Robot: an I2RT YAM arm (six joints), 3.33 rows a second.
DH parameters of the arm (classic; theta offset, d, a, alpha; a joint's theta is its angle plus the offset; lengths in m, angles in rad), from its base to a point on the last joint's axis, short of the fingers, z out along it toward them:
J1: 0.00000 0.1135 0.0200 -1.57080
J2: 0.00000 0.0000 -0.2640 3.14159
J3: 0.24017 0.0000 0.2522 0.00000
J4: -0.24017 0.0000 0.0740 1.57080
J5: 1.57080 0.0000 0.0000 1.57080
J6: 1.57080 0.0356 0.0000 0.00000
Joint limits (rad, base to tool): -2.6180..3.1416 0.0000..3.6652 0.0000..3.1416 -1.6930..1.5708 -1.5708..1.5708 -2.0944..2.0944
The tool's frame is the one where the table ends.
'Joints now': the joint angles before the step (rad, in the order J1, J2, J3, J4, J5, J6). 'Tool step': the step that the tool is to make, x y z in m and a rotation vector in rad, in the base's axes. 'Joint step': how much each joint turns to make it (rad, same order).
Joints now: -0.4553, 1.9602, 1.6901, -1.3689, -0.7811, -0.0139
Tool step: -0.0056, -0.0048, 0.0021, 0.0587, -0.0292, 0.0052
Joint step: -0.0229, -0.0002, 0.0004, -0.0365, -0.0629, -0.0490
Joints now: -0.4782, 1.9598, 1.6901, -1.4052, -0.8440, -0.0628
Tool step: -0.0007, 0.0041, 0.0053, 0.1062, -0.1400, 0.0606
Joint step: 0.0002, -0.0016, 0.0008, -0.0302, -0.1507, -0.1297
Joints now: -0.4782, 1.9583, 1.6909, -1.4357, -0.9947, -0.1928
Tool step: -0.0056, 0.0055, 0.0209, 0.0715, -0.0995, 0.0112
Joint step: 0.0011, -0.0373, 0.0191, -0.0419, -0.1071, -0.0473
